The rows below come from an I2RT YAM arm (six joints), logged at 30 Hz.
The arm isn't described. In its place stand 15 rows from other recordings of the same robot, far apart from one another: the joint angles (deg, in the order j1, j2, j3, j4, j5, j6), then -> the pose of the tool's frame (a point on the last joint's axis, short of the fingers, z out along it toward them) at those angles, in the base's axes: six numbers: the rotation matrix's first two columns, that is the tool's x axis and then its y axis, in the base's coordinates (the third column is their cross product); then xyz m.
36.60, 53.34, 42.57, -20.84, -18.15, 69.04 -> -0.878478 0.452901 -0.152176 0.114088 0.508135 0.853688 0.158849 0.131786 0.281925
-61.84, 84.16, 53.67, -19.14, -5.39, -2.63 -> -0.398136 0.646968 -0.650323 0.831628 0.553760 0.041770 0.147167 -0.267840 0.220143
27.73, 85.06, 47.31, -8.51, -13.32, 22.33 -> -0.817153 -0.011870 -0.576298 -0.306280 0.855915 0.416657 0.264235 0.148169 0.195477
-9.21, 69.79, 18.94, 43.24, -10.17, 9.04 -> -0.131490 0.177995 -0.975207 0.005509 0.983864 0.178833 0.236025 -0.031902 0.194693
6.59, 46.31, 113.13, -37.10, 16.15, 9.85 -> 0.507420 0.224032 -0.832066 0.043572 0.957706 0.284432 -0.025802 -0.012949 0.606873
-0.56, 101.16, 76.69, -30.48, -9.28, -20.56 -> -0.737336 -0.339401 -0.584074 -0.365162 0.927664 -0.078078 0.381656 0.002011 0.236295
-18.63, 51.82, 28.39, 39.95, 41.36, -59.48 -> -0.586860 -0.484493 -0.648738 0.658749 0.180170 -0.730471 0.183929 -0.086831 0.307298
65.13, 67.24, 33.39, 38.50, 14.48, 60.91 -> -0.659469 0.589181 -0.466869 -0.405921 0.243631 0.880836 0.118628 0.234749 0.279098
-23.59, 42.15, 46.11, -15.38, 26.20, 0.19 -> -0.178946 0.081389 -0.980487 0.756271 0.648823 -0.084167 0.148026 -0.081791 0.346465
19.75, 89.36, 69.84, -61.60, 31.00, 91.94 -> -0.183221 0.844436 -0.503347 0.936634 0.305455 0.171504 0.273632 0.078763 0.248911
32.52, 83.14, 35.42, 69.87, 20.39, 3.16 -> 0.304654 0.255514 -0.917550 -0.248984 0.951212 0.182218 0.257207 0.149276 0.275191
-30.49, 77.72, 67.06, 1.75, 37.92, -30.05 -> -0.577949 -0.118121 -0.807479 0.732495 0.361113 -0.577104 0.261694 -0.179477 0.369294
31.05, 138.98, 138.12, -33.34, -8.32, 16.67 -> -0.637121 -0.052267 -0.768989 -0.448995 0.836104 0.315172 0.473157 0.290877 0.281693
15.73, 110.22, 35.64, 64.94, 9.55, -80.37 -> 0.081395 -0.987147 -0.137532 -0.177300 0.121448 -0.976635 0.330595 0.086977 0.122734
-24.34, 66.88, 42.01, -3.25, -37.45, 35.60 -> -0.443137 0.707679 -0.550291 0.118724 0.654775 0.746441 0.240384 -0.084980 0.259499
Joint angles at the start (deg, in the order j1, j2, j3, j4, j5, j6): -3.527 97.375 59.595 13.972 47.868 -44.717
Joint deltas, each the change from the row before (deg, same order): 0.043 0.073 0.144 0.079 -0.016 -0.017; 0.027 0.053 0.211 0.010 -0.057 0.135; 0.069 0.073 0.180 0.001 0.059 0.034; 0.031 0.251 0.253 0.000 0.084 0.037; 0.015 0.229 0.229 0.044 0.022 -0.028; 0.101 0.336 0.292 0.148 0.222 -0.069; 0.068 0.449 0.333 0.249 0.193 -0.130; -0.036 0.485 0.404 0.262 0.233 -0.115; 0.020 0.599 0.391 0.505 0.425 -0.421; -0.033 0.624 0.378 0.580 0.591 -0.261; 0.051 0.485 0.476 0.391 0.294 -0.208; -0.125 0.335 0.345 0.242 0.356 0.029; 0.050 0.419 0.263 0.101 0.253 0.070
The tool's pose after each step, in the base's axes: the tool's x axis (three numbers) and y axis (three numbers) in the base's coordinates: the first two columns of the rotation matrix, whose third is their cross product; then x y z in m. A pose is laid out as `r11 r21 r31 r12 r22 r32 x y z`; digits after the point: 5 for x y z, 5 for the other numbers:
-0.79031 -0.42505 -0.44129 0.22860 0.46367 -0.85601 0.37211 -0.04910 0.23361
-0.78788 -0.42495 -0.44572 0.23234 0.46517 -0.85419 0.37280 -0.04894 0.23446
-0.78680 -0.42511 -0.44747 0.23427 0.46504 -0.85373 0.37343 -0.04855 0.23503
-0.78699 -0.42444 -0.44777 0.23515 0.46463 -0.85371 0.37456 -0.04845 0.23490
-0.78680 -0.42468 -0.44787 0.23546 0.46423 -0.85384 0.37564 -0.04842 0.23483
-0.78708 -0.42456 -0.44750 0.23681 0.46190 -0.85473 0.37715 -0.04793 0.23463
-0.78742 -0.42475 -0.44671 0.23783 0.45924 -0.85588 0.37904 -0.04766 0.23410
-0.78839 -0.42301 -0.44666 0.24087 0.45583 -0.85685 0.38109 -0.04811 0.23375
-0.79068 -0.42261 -0.44298 0.24231 0.44845 -0.86034 0.38345 -0.04829 0.23299
-0.79357 -0.41852 -0.44170 0.24802 0.44039 -0.86287 0.38575 -0.04888 0.23213
-0.79320 -0.41806 -0.44280 0.25249 0.43592 -0.86384 0.38808 -0.04878 0.23232
-0.79448 -0.41266 -0.44556 0.26002 0.43189 -0.86363 0.38949 -0.04986 0.23252
-0.79595 -0.41026 -0.44513 0.26147 0.43019 -0.86404 0.39099 -0.04970 0.23147

